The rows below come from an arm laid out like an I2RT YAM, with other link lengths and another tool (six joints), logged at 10 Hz.
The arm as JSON. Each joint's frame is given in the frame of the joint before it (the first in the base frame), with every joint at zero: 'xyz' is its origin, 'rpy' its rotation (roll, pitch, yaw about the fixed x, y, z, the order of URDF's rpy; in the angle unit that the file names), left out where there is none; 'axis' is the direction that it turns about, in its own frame. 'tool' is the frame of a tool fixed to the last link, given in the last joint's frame.
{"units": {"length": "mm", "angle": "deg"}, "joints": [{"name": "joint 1", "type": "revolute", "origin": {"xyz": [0.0, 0.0, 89.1]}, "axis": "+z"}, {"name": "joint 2", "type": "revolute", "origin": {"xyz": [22.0, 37.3, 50.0], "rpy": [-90.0, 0.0, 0.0]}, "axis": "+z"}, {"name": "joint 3", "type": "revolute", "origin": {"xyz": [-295.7, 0.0, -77.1], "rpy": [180.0, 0.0, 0.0]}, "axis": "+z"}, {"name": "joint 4", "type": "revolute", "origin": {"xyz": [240.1, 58.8, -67.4]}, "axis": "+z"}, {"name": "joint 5", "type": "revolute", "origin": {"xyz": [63.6, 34.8, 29.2], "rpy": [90.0, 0.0, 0.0]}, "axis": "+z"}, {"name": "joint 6", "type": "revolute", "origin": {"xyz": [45.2, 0.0, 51.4], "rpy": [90.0, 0.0, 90.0]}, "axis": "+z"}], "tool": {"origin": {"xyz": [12.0, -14.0, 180.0], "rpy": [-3.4, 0.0, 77.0]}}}
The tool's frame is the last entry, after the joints.
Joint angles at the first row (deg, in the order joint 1, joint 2, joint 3, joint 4, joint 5, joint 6):
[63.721, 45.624, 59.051, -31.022, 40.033, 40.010]
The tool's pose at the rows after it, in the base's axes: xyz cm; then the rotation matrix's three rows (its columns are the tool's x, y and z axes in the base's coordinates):
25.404 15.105 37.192; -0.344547 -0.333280 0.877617; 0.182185 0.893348 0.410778; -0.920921 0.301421 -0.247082
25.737 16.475 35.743; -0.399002 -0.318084 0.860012; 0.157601 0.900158 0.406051; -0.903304 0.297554 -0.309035
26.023 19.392 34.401; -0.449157 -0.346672 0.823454; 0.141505 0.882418 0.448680; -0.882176 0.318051 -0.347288
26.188 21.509 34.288; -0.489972 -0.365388 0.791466; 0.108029 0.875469 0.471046; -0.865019 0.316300 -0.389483
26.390 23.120 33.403; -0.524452 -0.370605 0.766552; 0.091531 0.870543 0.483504; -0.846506 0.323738 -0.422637
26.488 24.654 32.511; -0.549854 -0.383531 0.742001; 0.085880 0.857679 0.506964; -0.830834 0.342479 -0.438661
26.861 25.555 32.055; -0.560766 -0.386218 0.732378; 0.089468 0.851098 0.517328; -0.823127 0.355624 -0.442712
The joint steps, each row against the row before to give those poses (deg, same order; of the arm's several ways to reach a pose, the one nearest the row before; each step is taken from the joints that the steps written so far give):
[0.000, 1.430, 0.072, -1.303, 0.144, 3.648]
[0.065, 3.894, 1.474, -2.202, -1.004, 2.815]
[-0.138, 4.044, 0.289, 1.985, -3.763, 1.340]
[-0.038, 4.313, 3.912, -1.943, -2.643, 0.572]
[-0.192, 3.087, 1.321, -0.118, -2.030, 1.008]
[-0.288, 1.971, -0.152, 1.614, -2.359, 0.591]
[-0.650, 1.432, -0.097, 1.616, -1.417, 0.197]

